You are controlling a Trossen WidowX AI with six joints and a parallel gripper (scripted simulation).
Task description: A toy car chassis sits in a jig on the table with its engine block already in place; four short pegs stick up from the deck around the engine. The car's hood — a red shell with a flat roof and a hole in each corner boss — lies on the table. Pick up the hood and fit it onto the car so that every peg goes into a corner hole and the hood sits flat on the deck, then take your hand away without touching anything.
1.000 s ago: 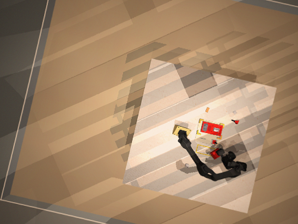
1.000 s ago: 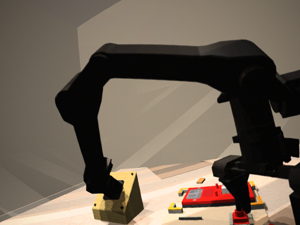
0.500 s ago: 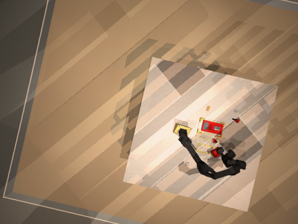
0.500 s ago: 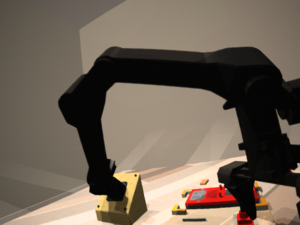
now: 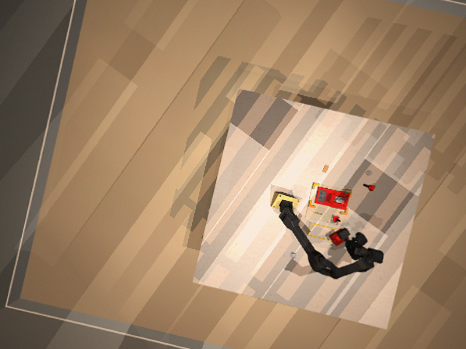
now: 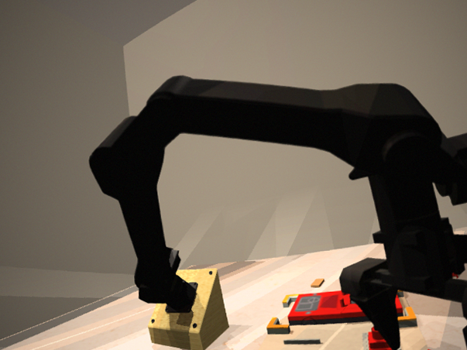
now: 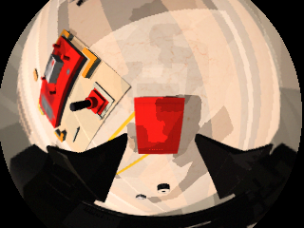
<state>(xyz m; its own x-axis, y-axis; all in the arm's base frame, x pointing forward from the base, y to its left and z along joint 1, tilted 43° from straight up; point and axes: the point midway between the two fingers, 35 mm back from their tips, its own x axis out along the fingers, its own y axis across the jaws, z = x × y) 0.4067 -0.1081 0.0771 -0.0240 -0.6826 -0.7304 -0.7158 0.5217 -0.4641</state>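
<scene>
The red hood lies 30 mm below my gripper tip. Round my gripper tip: grey engine block (70 mm behind, 240 mm to the left, 20 mm below).
</scene>
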